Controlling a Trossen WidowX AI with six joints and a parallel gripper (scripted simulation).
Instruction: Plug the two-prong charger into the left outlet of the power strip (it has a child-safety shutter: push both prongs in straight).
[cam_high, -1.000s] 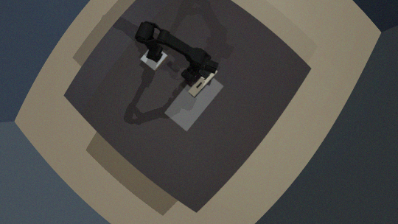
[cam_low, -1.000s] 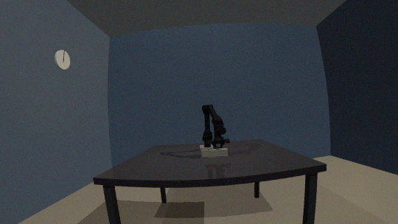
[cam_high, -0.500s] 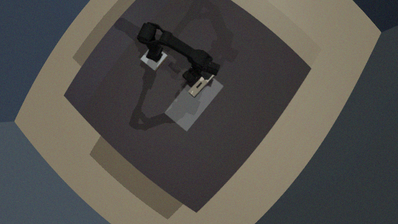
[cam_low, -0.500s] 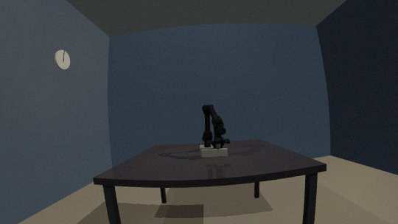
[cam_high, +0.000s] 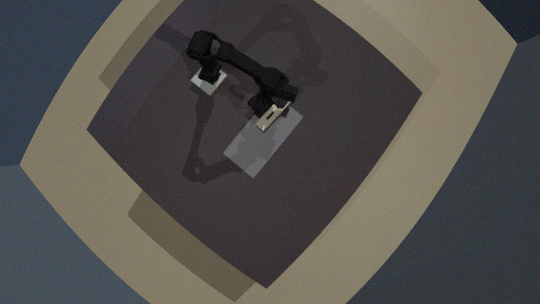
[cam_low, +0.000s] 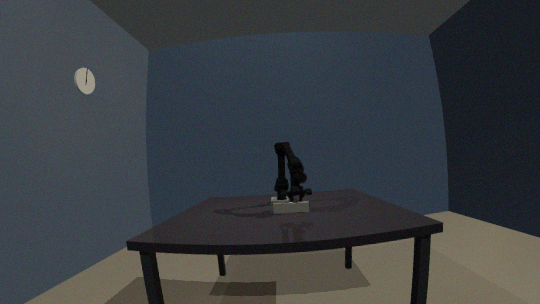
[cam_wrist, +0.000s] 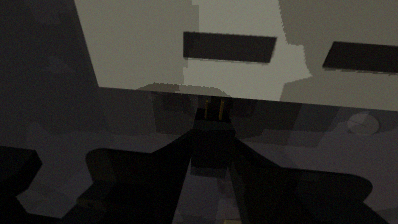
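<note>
My gripper tip is 2 cm short of the two-prong charger and 1 cm below it.
</note>
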